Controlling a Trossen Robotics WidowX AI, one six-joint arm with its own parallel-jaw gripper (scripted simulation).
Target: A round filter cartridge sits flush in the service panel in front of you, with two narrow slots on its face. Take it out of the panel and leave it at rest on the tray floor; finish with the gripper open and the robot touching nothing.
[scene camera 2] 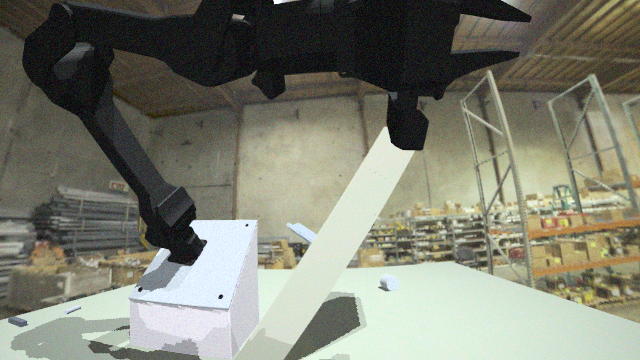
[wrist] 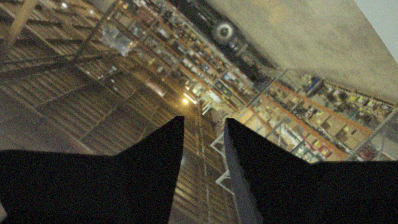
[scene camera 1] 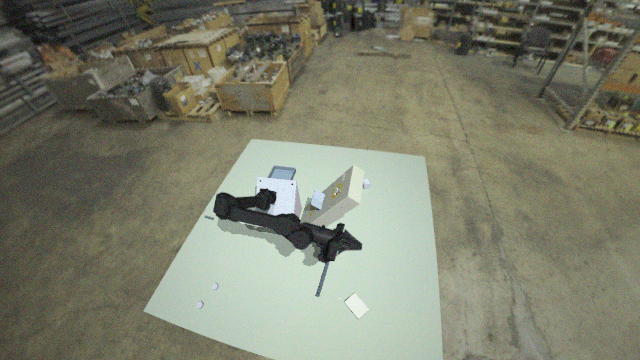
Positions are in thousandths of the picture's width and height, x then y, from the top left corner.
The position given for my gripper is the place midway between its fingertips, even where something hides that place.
my gripper: scene camera 2 816,101; wrist 514,560; scene camera 1 565,685
